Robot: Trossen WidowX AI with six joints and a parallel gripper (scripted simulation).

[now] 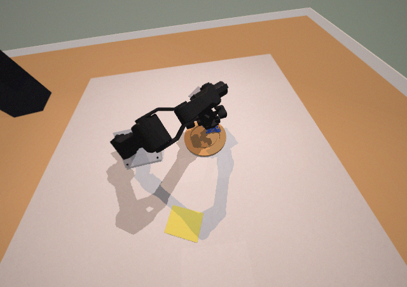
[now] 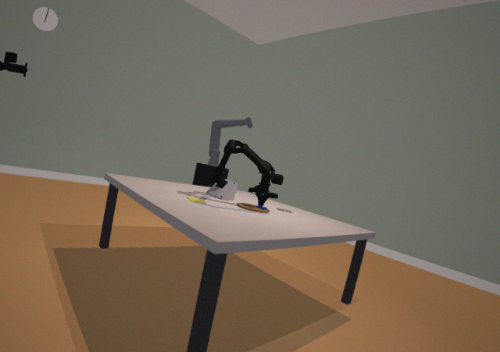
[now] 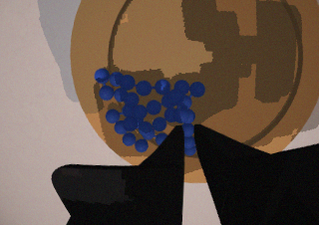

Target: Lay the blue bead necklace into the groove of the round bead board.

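Now: gripper tip 2 cm past the round bead board, 4 cm to the left of it and 1 cm above it. The rest, counted from my gripper tip: yellow square patch: 18 cm behind, 37 cm to the right, 2 cm below; then flat grey tile: 2 cm ahead, 27 cm to the left, 2 cm below; then light blue cube: 11 cm behind, 16 cm to the left, 1 cm below.
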